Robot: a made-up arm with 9 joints. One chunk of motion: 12 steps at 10 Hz.
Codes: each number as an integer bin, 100 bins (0 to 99) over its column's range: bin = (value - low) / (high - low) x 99, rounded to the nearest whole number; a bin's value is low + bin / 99 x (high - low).
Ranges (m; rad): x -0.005..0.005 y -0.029..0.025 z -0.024..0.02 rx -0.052..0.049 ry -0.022..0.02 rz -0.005..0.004
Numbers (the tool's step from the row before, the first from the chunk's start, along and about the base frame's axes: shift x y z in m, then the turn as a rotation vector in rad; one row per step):
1: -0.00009 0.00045 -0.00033 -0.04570 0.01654 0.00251
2: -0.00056 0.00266 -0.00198 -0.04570 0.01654 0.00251
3: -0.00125 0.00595 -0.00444 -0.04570 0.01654 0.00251
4: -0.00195 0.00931 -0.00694 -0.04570 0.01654 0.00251
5: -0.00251 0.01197 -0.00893 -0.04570 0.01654 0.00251
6: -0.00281 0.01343 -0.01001 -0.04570 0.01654 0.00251
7: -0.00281 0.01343 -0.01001 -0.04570 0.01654 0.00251
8: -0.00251 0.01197 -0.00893 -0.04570 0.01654 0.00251
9: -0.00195 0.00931 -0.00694 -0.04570 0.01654 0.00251
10: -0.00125 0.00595 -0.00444 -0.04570 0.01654 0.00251
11: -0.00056 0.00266 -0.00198 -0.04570 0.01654 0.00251
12: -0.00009 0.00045 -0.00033 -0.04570 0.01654 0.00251
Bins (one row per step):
1: 49 54 53 6 91 83
2: 44 58 50 6 91 83
3: 37 64 44 6 91 83
4: 30 70 38 6 91 83
5: 25 75 34 6 91 83
6: 22 78 31 6 91 83
7: 22 78 31 6 91 83
8: 25 75 34 6 91 83
9: 30 70 38 6 91 83
10: 37 64 44 6 91 83
11: 44 58 50 6 91 83
12: 49 54 53 6 91 83

